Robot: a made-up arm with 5 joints.
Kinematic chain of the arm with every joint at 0, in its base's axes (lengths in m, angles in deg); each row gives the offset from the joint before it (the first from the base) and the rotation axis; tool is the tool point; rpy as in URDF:
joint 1: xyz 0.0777 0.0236 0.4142 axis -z
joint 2: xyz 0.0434 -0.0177 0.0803 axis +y
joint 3: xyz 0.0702 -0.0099 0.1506 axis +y
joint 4: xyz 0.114 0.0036 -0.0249 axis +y
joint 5: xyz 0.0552 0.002 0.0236 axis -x
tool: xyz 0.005 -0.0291 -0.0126 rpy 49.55 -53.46 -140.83
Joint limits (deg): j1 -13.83..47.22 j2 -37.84..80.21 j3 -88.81..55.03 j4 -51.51..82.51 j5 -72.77..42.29
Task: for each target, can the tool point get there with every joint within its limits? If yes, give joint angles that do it. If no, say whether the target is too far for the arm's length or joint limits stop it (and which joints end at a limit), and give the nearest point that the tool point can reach.
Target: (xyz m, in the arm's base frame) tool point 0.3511 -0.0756 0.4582
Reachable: yes | joints 13.39 33.77 -13.92 59.93 -46.01
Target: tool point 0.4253 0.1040 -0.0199
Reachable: no: too far | nearest point 0.3437 0.0355 0.2743 | short by 0.313 m
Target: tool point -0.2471 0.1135 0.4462
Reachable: no: joint limits stop it (at a limit: joint 1, joint 2, joint 3, joint 4, joint 5) | nearest point 0.0646 -0.0388 0.3984 | short by 0.350 m
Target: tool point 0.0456 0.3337 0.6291
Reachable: no: joint limits stop it (at a limit: joint 1, joint 2, joint 3, joint 4, joint 5) | nearest point -0.0049 0.0855 0.7727 | short by 0.291 m
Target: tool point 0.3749 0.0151 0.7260
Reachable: yes | joints -7.81 23.94 -73.65 -2.28 -9.01
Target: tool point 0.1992 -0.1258 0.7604
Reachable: yes | joints 41.64 -20.48 -14.88 -35.49 -50.29
